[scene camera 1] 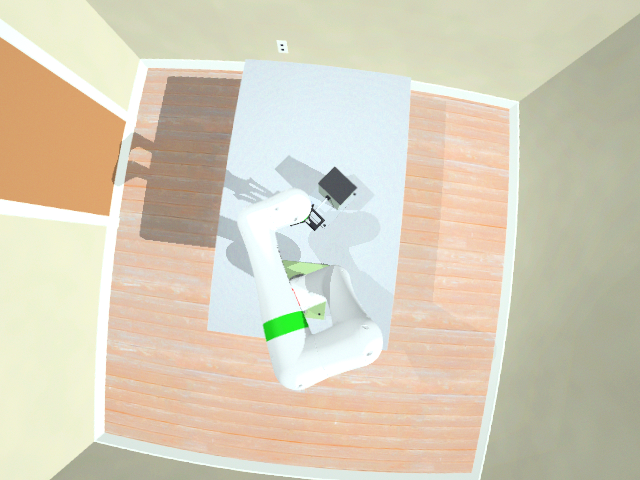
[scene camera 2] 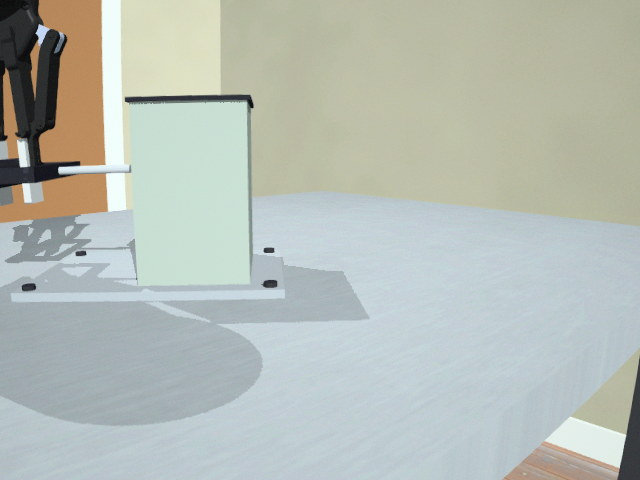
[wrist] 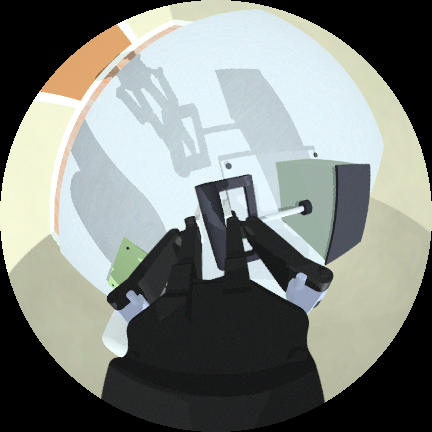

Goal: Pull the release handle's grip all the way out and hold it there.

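The release handle's dark rectangular grip (scene camera 1: 316, 227) (scene camera 2: 54, 169) (wrist: 211, 200) stands away from the pale green housing (scene camera 2: 191, 191) (wrist: 305, 180), to its left in scene camera 2. A long stretch of white rod (scene camera 1: 323, 203) (scene camera 2: 95, 168) (wrist: 285, 212) shows between them, running into a black collar (wrist: 305, 207) on the housing's face. My gripper (scene camera 1: 309, 220) (scene camera 2: 17, 173) (wrist: 213, 209) points down and is shut on the grip's bar, one finger passing through the frame's opening. The pads reach below the grip. Part of the grip is cut off at the left edge of scene camera 2.
The housing has a dark lid (scene camera 1: 337, 184) (scene camera 2: 191, 98) (wrist: 351, 210) and stands on a bolted base plate (scene camera 2: 206, 294) on the pale table (scene camera 1: 320, 113) (scene camera 2: 439, 310). My white arm (scene camera 1: 268, 268) bends over the table from its green mount (scene camera 1: 316, 311). Walls surround the table.
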